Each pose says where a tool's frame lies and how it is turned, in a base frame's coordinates. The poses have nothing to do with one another.
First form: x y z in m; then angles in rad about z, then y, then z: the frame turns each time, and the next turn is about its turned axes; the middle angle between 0 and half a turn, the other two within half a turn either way.
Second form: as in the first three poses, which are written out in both.
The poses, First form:
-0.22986, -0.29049, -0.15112, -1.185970, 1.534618, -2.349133
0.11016, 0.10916, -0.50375, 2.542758, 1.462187, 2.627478
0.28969, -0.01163, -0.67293, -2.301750, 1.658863, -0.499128
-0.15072, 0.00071, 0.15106, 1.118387, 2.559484, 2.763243
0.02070, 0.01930, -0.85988, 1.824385, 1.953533, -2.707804
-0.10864, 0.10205, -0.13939, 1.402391, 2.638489, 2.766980
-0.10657, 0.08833, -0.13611, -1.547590, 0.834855, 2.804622
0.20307, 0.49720, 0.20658, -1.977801, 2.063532, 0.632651
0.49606, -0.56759, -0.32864, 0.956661, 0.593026, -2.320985
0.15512, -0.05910, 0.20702, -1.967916, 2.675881, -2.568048
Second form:
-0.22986, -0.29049, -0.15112, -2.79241, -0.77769, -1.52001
0.11016, 0.10916, -0.50375, -1.98001, -1.04634, 1.35260
0.28969, -0.01163, -0.67293, 2.25069, 1.06461, -1.75321
-0.15072, 0.00071, 0.15106, 1.56255, -0.53624, 2.90309
0.02070, 0.01930, -0.85988, 0.93212, -1.00047, -2.33466
-0.10864, 0.10205, -0.13939, 1.82424, -0.46532, 2.94287
-0.10657, 0.08833, -0.13611, 1.11300, -0.77472, 0.35003
0.20307, 0.49720, 0.20658, 0.16598, 0.79025, 2.30803
0.49606, -0.56759, -0.32864, -1.27208, -0.39091, -0.45806
0.15512, -0.05910, 0.20702, -2.59390, -0.38677, -2.87536

